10 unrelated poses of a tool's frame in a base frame.
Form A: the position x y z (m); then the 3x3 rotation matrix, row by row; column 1 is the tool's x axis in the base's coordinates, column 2 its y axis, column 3 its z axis. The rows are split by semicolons.
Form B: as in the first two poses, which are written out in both.
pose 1, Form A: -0.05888 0.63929 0.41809; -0.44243 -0.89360 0.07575; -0.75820 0.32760 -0.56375; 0.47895 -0.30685 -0.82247
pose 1, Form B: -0.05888 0.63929 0.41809 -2.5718 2.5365 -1.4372
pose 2, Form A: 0.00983 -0.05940 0.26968; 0.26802 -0.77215 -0.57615; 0.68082 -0.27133 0.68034; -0.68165 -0.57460 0.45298
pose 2, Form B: 0.00983 -0.05940 0.26968 -0.7004 1.1007 2.2735
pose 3, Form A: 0.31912 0.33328 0.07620; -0.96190 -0.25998 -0.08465; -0.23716 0.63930 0.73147; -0.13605 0.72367 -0.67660
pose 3, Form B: 0.31912 0.33328 0.07620 1.3850 2.3139 1.6860
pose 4, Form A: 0.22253 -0.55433 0.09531; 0.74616 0.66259 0.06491; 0.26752 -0.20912 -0.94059; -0.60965 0.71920 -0.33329
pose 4, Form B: 0.22253 -0.55433 0.09531 0.8676 1.9106 -1.5019
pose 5, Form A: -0.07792 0.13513 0.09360; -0.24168 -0.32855 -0.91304; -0.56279 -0.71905 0.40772; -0.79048 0.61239 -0.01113
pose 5, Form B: -0.07792 0.13513 0.09360 0.6591 1.5819 2.7216
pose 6, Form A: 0.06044 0.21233 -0.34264; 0.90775 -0.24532 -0.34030; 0.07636 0.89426 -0.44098; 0.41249 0.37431 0.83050
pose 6, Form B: 0.06044 0.21233 -0.34264 2.4047 0.5908 -2.2280
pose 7, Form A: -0.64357 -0.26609 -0.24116; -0.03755 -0.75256 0.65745; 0.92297 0.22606 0.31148; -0.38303 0.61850 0.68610
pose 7, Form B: -0.64357 -0.26609 -0.24116 1.0163 0.8147 0.4424
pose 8, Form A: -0.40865 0.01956 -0.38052; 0.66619 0.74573 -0.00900; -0.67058 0.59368 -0.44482; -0.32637 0.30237 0.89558
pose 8, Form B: -0.40865 0.01956 -0.38052 0.7472 0.4611 -1.5910
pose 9, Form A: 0.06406 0.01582 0.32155; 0.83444 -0.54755 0.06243; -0.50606 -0.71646 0.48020; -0.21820 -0.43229 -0.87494
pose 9, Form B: 0.06406 0.01582 0.32155 -1.1033 2.6361 1.4415
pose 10, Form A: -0.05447 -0.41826 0.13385; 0.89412 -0.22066 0.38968; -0.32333 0.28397 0.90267; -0.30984 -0.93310 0.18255
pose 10, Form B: -0.05447 -0.41826 0.13385 -1.2502 1.3872 1.1633
